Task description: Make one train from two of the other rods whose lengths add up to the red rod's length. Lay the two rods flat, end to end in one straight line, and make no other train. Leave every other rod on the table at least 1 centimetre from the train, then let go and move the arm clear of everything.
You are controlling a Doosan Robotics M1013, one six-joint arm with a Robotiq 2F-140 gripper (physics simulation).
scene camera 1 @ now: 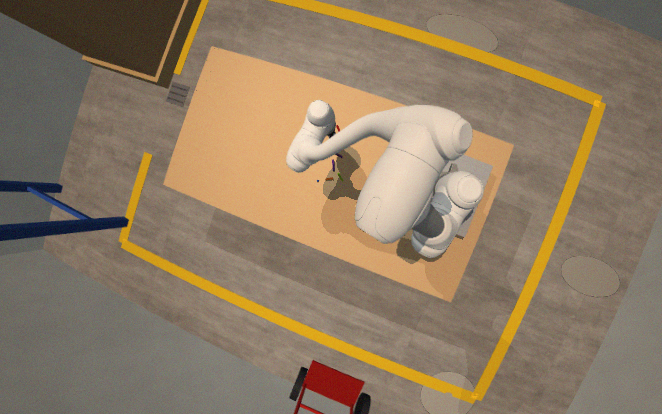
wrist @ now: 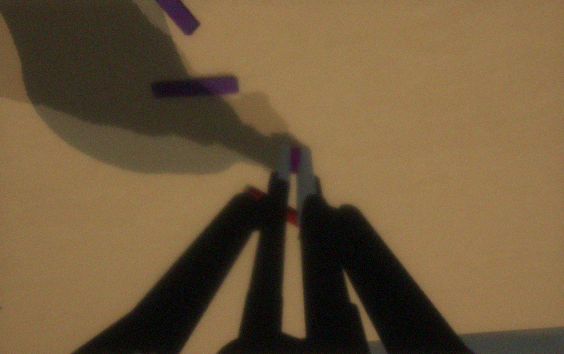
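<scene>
My gripper is shut on a short magenta rod, low over the table; whether the rod touches the table I cannot tell. The red rod lies close by, partly hidden behind the fingers in the wrist view. One purple rod lies flat, apart from the fingers. A second purple rod lies beyond it, cut by the wrist view's top edge. A green rod, an orange rod and a tiny blue piece lie farther off. The arm hides the fingertips in the scene view.
The rods lie on the tan table. The white arm spans its right half, and its shadow falls around the purple and green rods. Yellow floor lines surround the table. A red cart stands beyond them.
</scene>
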